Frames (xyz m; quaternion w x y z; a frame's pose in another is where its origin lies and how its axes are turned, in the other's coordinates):
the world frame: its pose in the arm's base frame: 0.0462 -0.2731 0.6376 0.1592 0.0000 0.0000 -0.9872
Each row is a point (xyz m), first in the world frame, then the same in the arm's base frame.
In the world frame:
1: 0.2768 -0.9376 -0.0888
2: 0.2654 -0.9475 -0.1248
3: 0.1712 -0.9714 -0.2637
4: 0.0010 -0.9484 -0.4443
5: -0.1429 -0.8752 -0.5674
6: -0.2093 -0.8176 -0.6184
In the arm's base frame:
1: -0.5113 0.5300 0.5488
2: -0.5036 0.5429 0.5128
3: -0.4217 0.5952 0.3739
4: -0.2529 0.6269 0.1933
5: -0.0933 0.6027 0.0702
6: -0.0121 0.5688 0.0192

